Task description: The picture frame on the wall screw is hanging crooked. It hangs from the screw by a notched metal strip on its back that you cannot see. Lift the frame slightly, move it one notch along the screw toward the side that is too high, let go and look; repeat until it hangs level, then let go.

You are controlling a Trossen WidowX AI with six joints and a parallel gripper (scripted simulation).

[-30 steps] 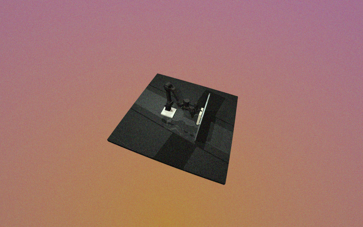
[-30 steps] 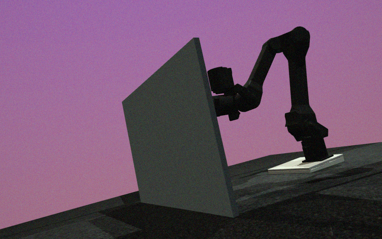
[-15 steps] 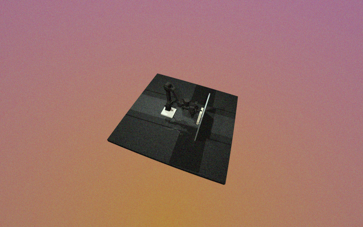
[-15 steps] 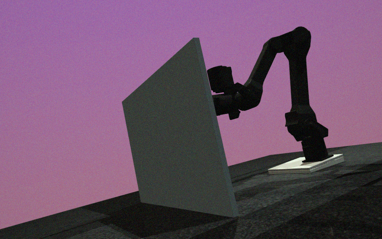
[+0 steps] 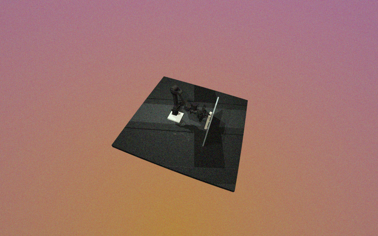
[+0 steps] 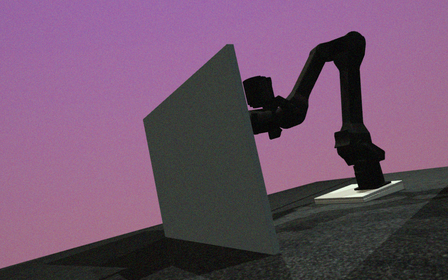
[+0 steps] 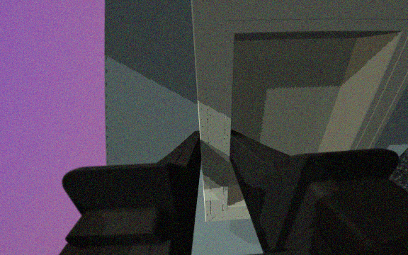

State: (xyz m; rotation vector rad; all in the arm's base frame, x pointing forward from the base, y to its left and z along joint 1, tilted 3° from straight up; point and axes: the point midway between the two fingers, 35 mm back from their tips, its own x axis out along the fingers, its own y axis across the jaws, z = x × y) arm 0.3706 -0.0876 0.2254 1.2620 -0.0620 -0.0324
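Now: gripper tip 5 cm above the picture frame and 2 cm to the left of it. Also, from my gripper tip: wall panel 7 cm below, 1 cm to the right, 1 cm ahead.
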